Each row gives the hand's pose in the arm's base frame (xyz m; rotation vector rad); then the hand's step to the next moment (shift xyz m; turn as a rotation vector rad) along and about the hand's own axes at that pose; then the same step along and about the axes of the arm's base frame.
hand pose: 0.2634 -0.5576 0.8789 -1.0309 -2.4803 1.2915
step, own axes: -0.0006 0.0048 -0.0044 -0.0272 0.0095 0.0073
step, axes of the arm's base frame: 0.0048 0.0044 -0.0009 0.0220 -0.0186 -0.0073
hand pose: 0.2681 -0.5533 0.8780 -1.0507 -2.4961 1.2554
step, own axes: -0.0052 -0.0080 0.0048 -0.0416 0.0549 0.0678
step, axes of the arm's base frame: -0.0023 -0.0097 0.0038 0.0306 -0.0487 -0.0777
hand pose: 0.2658 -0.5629 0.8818 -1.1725 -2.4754 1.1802
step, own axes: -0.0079 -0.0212 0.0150 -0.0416 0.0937 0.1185
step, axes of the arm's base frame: -0.0137 -0.0226 0.0064 0.0310 -0.0638 -0.1397
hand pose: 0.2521 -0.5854 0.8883 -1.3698 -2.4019 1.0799
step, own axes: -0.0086 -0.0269 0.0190 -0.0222 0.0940 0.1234
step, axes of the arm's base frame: -0.0224 -0.0250 0.0058 0.0179 -0.0506 -0.1472
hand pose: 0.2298 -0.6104 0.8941 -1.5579 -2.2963 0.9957
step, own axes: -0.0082 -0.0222 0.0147 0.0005 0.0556 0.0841
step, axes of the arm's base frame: -0.0206 -0.0183 0.0044 -0.0008 -0.0226 -0.0983
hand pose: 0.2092 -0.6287 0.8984 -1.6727 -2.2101 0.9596
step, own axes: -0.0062 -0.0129 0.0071 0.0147 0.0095 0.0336
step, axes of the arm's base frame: -0.0117 -0.0102 0.0037 -0.0151 0.0024 -0.0346
